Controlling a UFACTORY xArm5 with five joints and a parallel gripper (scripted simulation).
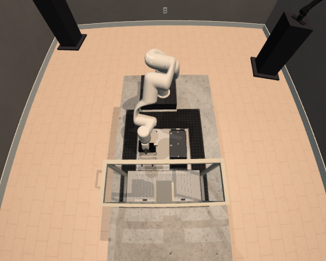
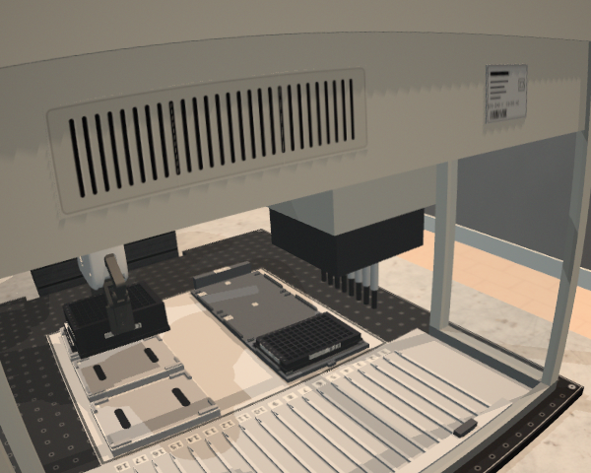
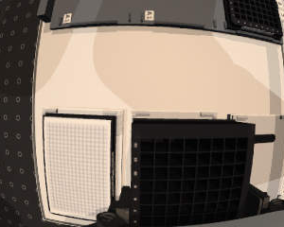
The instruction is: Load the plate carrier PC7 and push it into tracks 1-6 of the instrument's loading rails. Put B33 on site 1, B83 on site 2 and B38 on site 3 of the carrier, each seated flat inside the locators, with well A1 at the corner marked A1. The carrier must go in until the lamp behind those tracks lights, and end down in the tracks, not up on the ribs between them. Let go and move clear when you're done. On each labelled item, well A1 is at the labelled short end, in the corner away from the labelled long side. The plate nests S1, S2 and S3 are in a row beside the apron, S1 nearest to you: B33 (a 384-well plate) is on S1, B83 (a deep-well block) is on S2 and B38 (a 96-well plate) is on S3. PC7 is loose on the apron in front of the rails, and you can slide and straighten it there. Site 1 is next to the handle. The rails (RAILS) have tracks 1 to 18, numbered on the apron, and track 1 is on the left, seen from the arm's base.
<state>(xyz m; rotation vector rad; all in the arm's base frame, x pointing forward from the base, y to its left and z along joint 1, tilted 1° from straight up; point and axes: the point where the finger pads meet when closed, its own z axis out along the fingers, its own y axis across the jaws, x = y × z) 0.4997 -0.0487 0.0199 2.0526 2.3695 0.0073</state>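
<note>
My gripper is now 24 cm to the right of the plate carrier, 8 cm above it and 3 cm past it. Also, from my hand: plate 25 cm to the left, 8 cm below, 8 cm ahead.
</note>
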